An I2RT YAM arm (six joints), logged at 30 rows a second.
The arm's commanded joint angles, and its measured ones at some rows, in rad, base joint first. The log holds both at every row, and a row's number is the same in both.
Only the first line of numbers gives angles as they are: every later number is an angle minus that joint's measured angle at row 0.
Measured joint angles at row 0:
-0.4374 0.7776 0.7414 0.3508 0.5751 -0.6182
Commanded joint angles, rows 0 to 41:
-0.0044 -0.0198 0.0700 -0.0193 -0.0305 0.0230
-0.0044 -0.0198 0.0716 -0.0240 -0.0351 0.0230
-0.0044 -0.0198 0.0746 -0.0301 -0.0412 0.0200
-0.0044 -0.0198 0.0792 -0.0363 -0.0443 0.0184
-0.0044 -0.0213 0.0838 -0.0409 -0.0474 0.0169
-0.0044 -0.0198 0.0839 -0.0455 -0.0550 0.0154
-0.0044 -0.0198 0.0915 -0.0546 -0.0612 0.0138
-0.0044 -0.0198 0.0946 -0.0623 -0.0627 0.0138
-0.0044 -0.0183 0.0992 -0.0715 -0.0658 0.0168
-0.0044 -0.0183 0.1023 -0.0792 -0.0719 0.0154
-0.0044 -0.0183 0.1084 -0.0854 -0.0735 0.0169
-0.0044 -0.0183 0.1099 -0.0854 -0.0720 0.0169
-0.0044 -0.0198 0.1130 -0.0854 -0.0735 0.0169
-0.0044 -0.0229 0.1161 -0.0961 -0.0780 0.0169
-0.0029 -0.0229 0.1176 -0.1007 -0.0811 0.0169
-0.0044 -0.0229 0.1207 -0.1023 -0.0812 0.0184
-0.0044 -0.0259 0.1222 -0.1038 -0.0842 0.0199
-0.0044 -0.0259 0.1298 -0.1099 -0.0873 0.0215
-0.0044 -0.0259 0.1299 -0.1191 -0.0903 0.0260
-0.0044 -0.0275 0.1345 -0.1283 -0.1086 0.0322
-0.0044 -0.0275 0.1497 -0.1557 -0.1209 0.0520
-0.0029 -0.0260 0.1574 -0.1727 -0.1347 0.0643
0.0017 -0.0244 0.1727 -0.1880 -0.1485 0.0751
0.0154 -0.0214 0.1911 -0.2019 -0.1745 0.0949
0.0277 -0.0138 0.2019 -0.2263 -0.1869 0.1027
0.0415 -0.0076 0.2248 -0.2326 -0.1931 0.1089
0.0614 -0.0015 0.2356 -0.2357 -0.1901 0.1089
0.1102 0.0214 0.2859 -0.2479 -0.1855 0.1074
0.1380 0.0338 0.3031 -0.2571 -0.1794 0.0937
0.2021 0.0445 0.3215 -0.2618 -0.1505 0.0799
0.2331 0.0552 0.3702 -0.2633 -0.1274 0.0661
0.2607 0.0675 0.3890 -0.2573 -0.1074 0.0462
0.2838 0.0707 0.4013 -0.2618 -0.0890 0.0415
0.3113 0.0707 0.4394 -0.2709 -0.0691 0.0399
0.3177 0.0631 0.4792 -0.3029 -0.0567 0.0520
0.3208 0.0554 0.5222 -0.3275 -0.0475 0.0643
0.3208 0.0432 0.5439 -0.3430 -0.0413 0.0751
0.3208 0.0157 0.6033 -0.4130 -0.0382 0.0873
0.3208 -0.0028 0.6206 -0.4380 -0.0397 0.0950
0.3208 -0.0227 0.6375 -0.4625 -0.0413 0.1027
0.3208 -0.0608 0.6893 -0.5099 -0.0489 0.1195
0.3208 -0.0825 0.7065 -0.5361 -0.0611 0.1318
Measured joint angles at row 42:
0.3117 0.0145 0.5974 -0.4448 -0.0679 0.0870
